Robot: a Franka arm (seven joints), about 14 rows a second.
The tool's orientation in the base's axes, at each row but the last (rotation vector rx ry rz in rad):
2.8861 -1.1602 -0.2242
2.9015 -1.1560 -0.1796
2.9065 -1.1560 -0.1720
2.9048 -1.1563 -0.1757
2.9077 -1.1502 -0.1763
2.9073 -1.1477 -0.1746
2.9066 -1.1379 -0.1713
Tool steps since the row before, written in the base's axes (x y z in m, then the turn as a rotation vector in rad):
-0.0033 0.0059 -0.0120 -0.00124 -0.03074 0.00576
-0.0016 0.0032 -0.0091 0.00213 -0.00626 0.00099
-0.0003 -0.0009 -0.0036 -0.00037 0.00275 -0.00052
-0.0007 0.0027 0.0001 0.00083 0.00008 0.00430
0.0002 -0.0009 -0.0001 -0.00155 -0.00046 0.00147
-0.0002 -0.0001 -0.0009 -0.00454 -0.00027 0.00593
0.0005 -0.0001 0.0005 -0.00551 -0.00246 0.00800
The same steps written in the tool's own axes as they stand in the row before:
-0.0049 -0.0029 0.0125 0.01961 0.02351 -0.00651
-0.0024 -0.0017 0.0093 0.00573 0.00315 -0.00141
0.0008 0.0007 0.0036 -0.00210 -0.00177 0.00064
-0.0024 -0.0015 0.0001 0.00011 -0.00041 -0.00436
0.0008 0.0005 0.0000 -0.00096 0.00147 -0.00131
0.0000 0.0002 0.0009 -0.00370 0.00359 -0.00541
0.0004 -0.0002 -0.0006 -0.00312 0.00597 -0.00742

